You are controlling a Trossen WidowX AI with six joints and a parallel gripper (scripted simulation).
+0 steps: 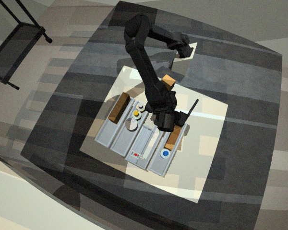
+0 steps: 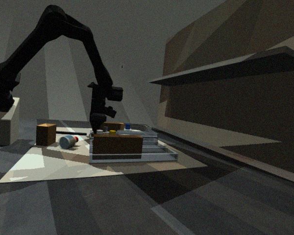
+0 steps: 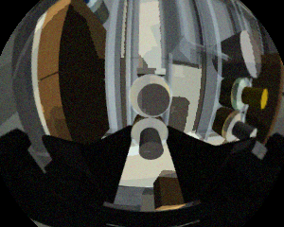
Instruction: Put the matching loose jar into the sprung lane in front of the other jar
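Now: the black rod 11 cm to the left of my gripper tip, 11 cm behind it and 2 cm below it. From my gripper tip the other things lie so: brown box: 18 cm behind, 6 cm to the right, 1 cm above; sprung lane: 15 cm ahead, 3 cm to the right, 1 cm below; red mark: 22 cm ahead, 4 cm to the right, 4 cm above.
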